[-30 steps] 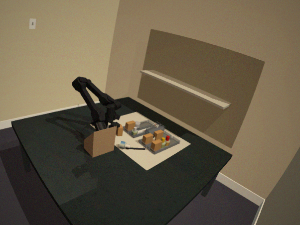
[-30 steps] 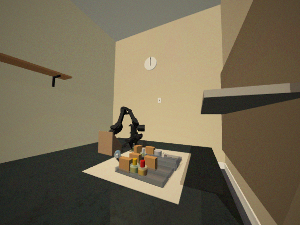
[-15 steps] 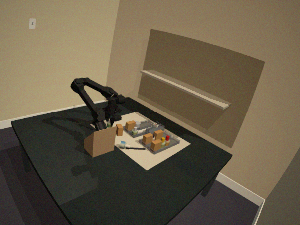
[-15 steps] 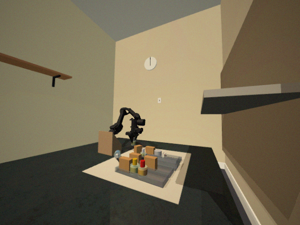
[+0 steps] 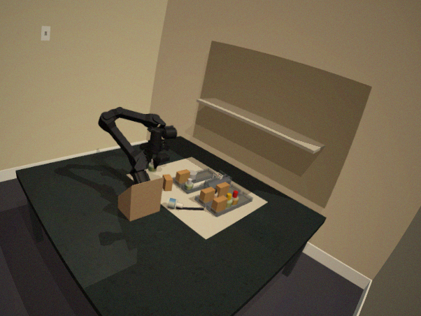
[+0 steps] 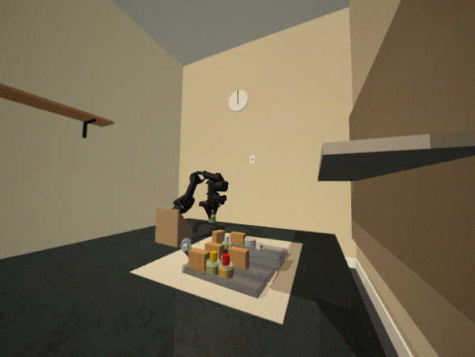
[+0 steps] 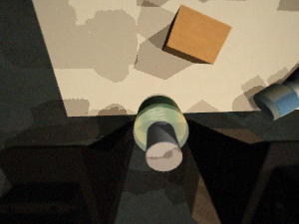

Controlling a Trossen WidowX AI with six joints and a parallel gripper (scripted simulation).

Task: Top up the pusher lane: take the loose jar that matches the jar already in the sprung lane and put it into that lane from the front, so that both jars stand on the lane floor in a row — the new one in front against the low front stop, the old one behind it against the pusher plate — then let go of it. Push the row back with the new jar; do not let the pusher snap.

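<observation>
My gripper tip is now 26 cm short of the grey cylinder, 10 cm above it and 4 cm to the left of it. Also, from my gripper tip: wall shelf 68 cm ahead, 24 cm above, 12 cm to the right; black pen 26 cm to the right, 12 cm below, 6 cm ahead.
</observation>
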